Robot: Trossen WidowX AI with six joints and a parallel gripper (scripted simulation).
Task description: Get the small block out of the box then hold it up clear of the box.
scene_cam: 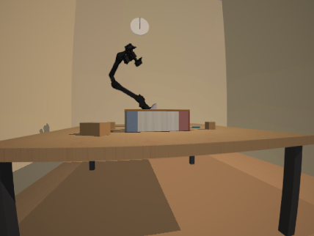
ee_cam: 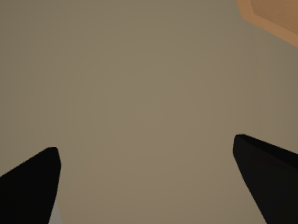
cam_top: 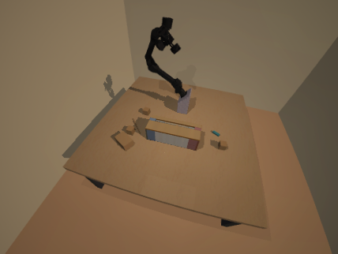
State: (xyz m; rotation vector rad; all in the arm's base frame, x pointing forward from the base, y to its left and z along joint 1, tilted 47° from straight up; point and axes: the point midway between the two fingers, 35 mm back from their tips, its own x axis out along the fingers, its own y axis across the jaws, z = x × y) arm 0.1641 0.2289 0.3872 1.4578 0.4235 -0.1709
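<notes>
Now: the brown block 50 cm below my gripper tip, 20 cm ahead of it and 9 cm to the left of it. Also, from my gripper tip: clear-fronted box: 53 cm below, 19 cm ahead, 7 cm to the left; then teal piece: 58 cm below, 42 cm to the left, 13 cm ahead.
</notes>
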